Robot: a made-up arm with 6 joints.
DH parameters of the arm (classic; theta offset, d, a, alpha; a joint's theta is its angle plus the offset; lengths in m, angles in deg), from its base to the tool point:
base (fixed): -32.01 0 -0.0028 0
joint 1: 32.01 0.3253 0.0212 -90
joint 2: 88.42 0 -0.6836 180
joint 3: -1.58 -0.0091 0.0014 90
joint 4: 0 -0.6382 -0.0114 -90
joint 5: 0 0.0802 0.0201 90
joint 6: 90 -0.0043 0.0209 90
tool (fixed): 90 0.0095 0 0
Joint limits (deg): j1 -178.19..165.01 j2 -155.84..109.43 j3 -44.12..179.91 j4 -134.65..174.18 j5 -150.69..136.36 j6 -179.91..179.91
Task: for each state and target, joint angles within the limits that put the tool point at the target. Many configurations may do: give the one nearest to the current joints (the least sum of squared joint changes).
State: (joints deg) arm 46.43 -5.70 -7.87 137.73 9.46 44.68
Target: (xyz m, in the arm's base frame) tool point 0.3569 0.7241 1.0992
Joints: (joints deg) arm 57.72 13.55 16.72 135.88 10.26 43.62
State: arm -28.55 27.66 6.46 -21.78 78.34 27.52
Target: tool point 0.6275 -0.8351 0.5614
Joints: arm -47.99 40.83 16.58 -19.85 78.73 26.72
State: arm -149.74 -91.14 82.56 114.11 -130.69 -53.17
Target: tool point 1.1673 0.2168 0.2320
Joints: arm -165.70 -111.44 46.59 119.59 -127.66 -55.41
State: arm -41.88 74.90 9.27 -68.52 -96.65 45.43
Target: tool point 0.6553 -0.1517 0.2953
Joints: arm -10.86 37.81 -20.12 -74.38 -96.19 43.45
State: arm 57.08 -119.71 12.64 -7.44 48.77 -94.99
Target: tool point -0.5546 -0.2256 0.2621
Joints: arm 17.19 -155.84 -31.21 -13.53 42.46 -96.81
